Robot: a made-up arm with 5 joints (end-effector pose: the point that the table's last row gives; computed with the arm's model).
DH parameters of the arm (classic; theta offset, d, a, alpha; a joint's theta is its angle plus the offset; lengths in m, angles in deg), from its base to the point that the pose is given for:
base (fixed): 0 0.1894 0 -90
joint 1: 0 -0.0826 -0.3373 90
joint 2: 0 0.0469 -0.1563 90
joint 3: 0 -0.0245 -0.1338 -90
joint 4: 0 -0.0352 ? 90
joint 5: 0 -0.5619 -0.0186 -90
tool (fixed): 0 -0.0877 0 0
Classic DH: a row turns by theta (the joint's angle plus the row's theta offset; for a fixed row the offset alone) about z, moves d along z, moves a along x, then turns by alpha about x.
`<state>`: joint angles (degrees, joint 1 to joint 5).
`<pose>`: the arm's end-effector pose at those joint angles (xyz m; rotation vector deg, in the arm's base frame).
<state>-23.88 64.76 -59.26 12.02 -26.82</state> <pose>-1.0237 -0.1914 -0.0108 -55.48 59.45 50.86</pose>
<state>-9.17 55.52 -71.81 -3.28 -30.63</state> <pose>-0.9978 0.0076 0.1718 -51.67 83.99 31.27</pose>
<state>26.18 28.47 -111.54 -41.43 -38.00</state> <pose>-0.8062 0.1800 0.4599 -78.07 146.38 -18.81</pose>
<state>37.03 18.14 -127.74 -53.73 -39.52</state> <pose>-0.7551 0.1606 0.5953 87.65 -138.95 24.43</pose>
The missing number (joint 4, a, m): 0.0293
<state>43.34 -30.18 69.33 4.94 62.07</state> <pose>-0.1356 0.4798 0.2282 -31.47 -84.84 3.52</pose>
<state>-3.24 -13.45 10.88 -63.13 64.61</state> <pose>-0.0366 0.0391 0.2242 -37.26 -67.40 -73.15</pose>
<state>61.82 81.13 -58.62 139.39 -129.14</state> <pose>0.4268 -0.5190 0.3962 37.02 49.56 -118.01</pose>
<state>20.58 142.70 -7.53 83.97 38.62</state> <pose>0.2391 -0.7196 0.1235 -62.08 -17.32 -118.81</pose>
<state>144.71 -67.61 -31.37 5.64 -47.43</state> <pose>0.0213 0.5082 0.0806 40.31 -121.16 68.12</pose>
